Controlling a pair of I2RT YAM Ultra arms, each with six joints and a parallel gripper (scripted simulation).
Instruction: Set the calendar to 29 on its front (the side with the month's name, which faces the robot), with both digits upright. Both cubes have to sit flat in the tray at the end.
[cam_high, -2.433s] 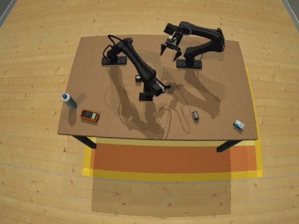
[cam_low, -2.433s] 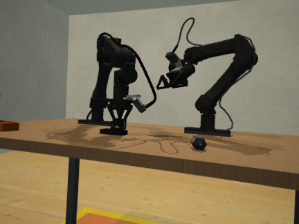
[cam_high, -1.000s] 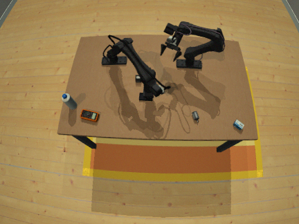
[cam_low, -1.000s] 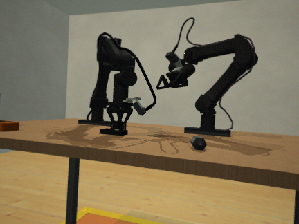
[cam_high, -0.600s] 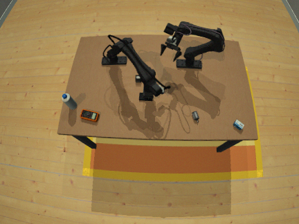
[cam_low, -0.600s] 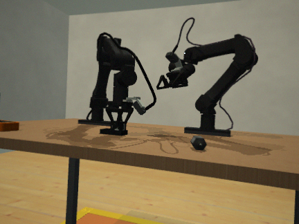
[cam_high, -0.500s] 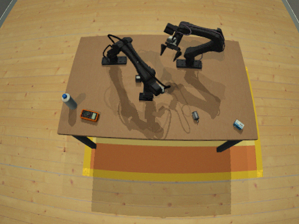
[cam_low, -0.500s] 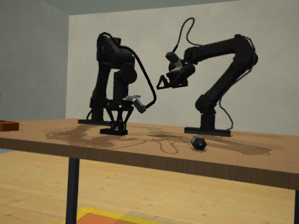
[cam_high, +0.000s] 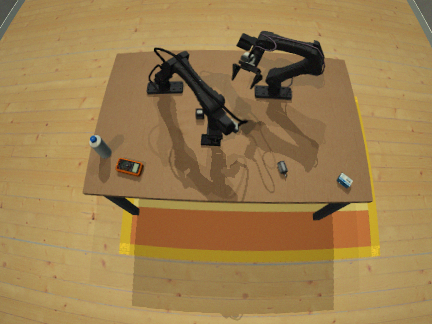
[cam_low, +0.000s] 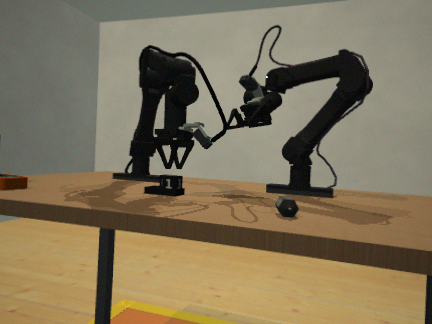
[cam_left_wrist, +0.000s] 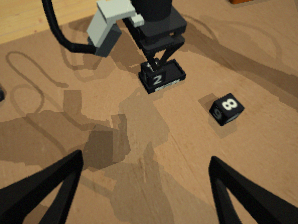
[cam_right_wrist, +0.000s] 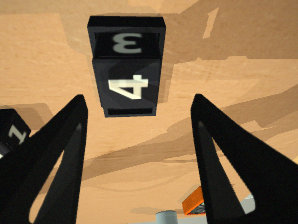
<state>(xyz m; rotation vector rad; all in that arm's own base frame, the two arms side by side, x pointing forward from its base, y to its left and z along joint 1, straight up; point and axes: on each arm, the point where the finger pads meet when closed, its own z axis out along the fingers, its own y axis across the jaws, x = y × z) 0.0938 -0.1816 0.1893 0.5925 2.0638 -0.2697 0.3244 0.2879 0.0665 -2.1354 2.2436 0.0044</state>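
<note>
The black calendar tray lies 1 cm behind my right hand, 3 cm to the right of it and 7 cm below it.
</note>
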